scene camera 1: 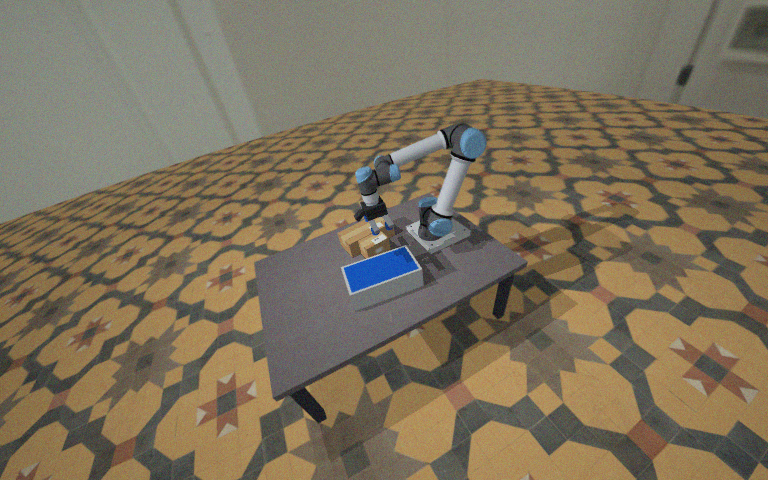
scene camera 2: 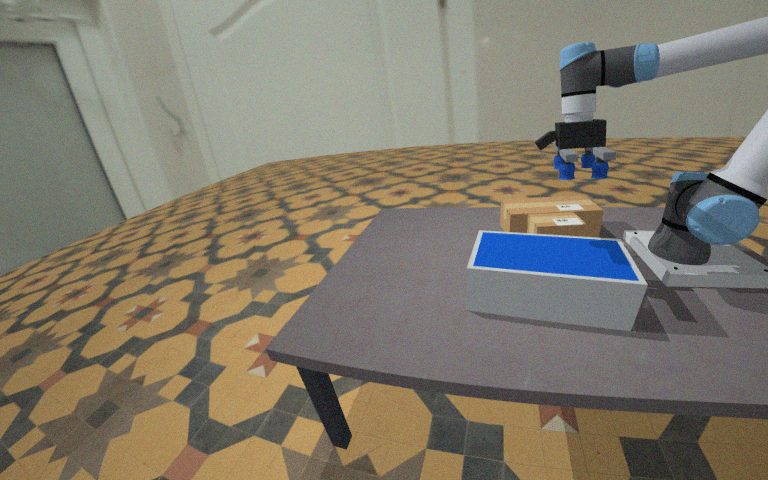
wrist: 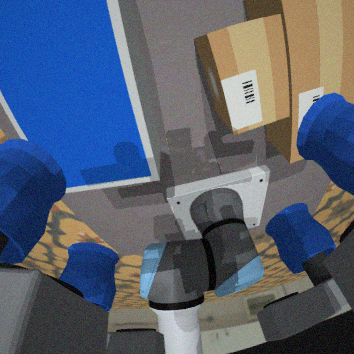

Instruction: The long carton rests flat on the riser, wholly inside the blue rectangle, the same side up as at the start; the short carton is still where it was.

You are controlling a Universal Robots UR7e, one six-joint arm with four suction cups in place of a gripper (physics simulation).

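Frame: origin at the arm's base, x ahead, y left, z up, level; centimetres.
Seen in the pictures: hand, its tool point: (scene camera 1: 378, 223) (scene camera 2: 578, 172) (wrist: 190, 207); arm's base, origin of its link: (scene camera 1: 430, 233) (scene camera 2: 676, 252) (wrist: 214, 205).
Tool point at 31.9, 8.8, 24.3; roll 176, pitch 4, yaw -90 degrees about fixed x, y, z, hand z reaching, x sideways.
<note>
Offsets run from my tool point to a thing's top centre, as dx, dy, dz. Level surfaces: height alone.
The long carton {+3.9, -25.1, -17.5} (scene camera 1: 350, 238) (scene camera 2: 515, 219) (wrist: 320, 50) lies flat on the table, tape and label up, behind the riser. The short carton {+2.7, -11.6, -17.5} (scene camera 1: 372, 247) (scene camera 2: 557, 228) (wrist: 250, 55) lies close beside it on the riser side, label up; whether they touch is unclear. The grey riser {+6.1, +14.2, -15.6} (scene camera 1: 390, 288) (scene camera 2: 549, 300) (wrist: 142, 75) bears the blue rectangle {+6.1, +14.2, -15.6} (scene camera 1: 379, 272) (scene camera 2: 549, 254) (wrist: 65, 90) on its top, with no carton on it. My gripper (scene camera 1: 378, 225) (scene camera 2: 578, 166) has four blue cups, is open and empty, and hangs well above the cartons. One cup hides part of the long carton in the wrist view.
The arm's base plate (scene camera 1: 431, 245) (scene camera 2: 702, 277) (wrist: 260, 187) stands on the table {dz -27.6} (scene camera 1: 317, 316) (scene camera 2: 396, 283), to the right of the cartons and riser in the scene views. The riser stands between the cartons and the near table edge. Arm shadows fall on the riser and table.
</note>
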